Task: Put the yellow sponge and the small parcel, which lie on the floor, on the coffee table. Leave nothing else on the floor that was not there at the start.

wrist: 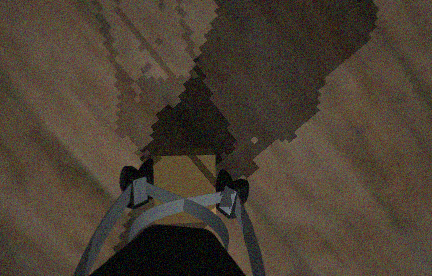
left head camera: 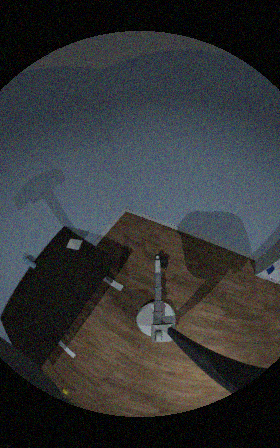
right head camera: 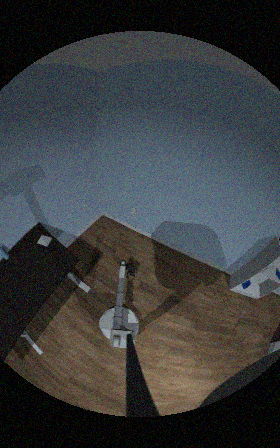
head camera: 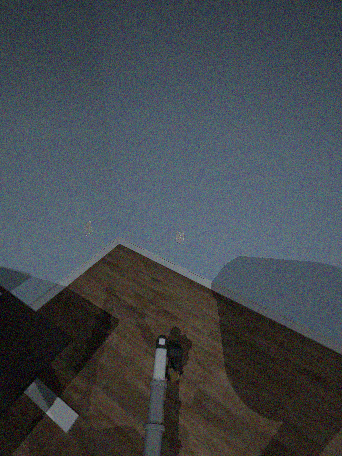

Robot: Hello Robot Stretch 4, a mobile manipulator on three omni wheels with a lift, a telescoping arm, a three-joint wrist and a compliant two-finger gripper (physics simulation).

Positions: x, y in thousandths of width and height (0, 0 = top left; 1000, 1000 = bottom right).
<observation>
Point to a small tan parcel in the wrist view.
436, 625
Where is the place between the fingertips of my gripper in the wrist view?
432, 650
</observation>
